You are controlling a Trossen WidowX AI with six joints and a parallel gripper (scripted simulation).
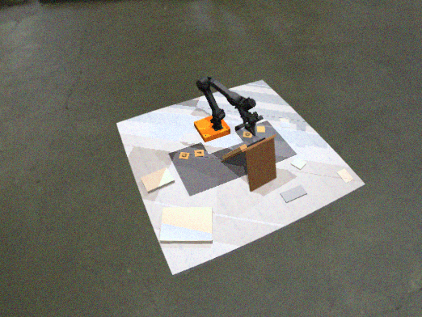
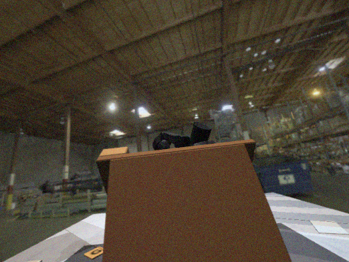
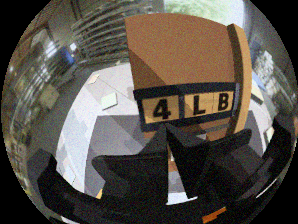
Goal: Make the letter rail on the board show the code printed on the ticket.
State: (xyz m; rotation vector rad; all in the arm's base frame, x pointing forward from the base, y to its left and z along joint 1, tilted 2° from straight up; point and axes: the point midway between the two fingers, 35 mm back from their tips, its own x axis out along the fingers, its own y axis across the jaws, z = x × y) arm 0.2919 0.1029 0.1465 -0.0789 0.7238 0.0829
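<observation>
Now: the white ticket 100 mm below my gripper tip, 60 mm to the right of it and 10 mm behind it. Also, from my gripper tip: dark mat: 180 mm below, 110 mm to the right, 110 mm behind; then grey plate: 380 mm ahead, 180 mm below, 60 mm to the left.
</observation>
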